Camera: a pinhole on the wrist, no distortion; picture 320 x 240 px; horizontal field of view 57.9 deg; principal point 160.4 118.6 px. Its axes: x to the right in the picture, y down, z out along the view. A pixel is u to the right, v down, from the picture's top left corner.
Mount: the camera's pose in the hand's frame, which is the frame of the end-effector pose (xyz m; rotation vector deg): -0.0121 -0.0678 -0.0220 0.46 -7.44 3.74
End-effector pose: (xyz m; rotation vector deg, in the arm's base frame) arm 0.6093 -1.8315 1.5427 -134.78 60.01 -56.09
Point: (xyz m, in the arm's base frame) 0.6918 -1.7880 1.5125
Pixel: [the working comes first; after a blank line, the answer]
In the camera's frame: 0.0199 0.0167 0.1036

216 165
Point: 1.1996 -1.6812 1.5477
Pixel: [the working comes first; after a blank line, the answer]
In the camera's frame: 0.2191 -0.3320 0.4341

outside the picture
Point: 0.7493 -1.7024 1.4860
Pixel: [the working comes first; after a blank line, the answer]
In the camera's frame: -0.0247 -0.0479 0.1755

120 40
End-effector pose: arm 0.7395 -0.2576 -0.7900 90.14 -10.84 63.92
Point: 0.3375 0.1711 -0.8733
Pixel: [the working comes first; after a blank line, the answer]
In the camera's frame: -0.1441 0.1249 -0.5483

behind the camera
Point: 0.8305 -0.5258 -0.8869
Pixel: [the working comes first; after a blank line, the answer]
In the camera's frame: -0.0839 0.0450 0.2996

79 162
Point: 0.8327 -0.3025 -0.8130
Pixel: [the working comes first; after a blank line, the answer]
In the camera's frame: 0.0403 0.0062 0.1037

273 136
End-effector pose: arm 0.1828 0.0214 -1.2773 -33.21 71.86 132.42
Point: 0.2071 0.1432 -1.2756
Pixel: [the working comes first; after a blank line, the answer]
In the camera's frame: 0.0291 -0.0047 0.1204

230 107
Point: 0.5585 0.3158 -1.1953
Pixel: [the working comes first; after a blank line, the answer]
In the camera's frame: -0.2636 -0.2127 0.2957

outside the picture
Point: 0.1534 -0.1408 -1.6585
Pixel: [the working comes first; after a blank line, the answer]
In the camera's frame: 0.1701 -0.1057 -0.3269

behind the camera
